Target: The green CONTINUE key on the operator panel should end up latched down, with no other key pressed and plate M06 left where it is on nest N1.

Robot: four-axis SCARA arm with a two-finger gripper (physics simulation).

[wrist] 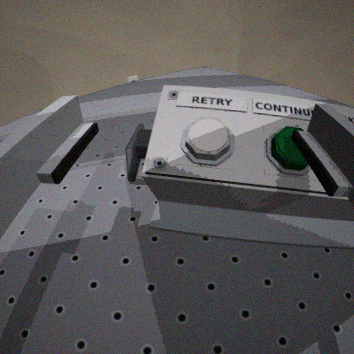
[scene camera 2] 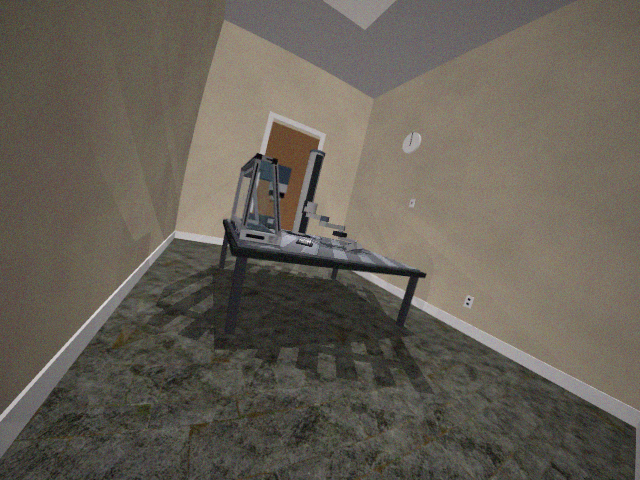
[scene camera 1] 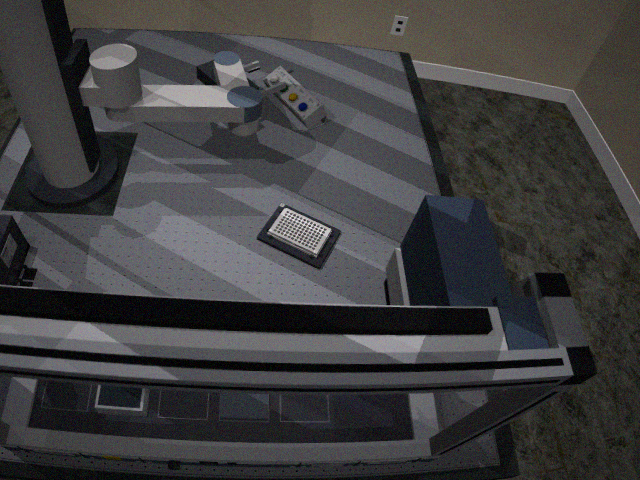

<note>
The pictures show: the gripper, a well plate and a green CONTINUE key.
The gripper shows as well in the wrist view.
</note>
